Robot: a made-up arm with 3 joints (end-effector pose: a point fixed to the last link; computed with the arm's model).
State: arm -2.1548 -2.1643 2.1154
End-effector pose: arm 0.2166 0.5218 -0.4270 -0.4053 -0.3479 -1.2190
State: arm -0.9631 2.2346 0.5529
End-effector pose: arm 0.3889 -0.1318 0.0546 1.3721 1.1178 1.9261
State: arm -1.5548 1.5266 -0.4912
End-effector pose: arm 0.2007 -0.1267 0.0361 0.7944 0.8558 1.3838
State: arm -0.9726 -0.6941 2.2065
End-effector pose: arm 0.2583 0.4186 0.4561 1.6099 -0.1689 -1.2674
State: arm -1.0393 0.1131 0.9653
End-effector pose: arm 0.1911 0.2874 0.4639 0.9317 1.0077 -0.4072
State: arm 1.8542 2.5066 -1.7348
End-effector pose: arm -0.3149 0.0839 0.4108 1.5627 1.4690 -0.4393
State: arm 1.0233 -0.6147 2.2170
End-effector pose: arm -0.4844 0.3938 0.1044 2.2188 -1.2170 0.8220
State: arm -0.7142 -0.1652 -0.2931
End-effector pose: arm -0.0317 0.3639 0.3658 -0.3389 0.7316 -0.0526
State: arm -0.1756 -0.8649 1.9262
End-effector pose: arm -0.0443 0.4893 0.5082 1.7104 -0.7047 -0.7200
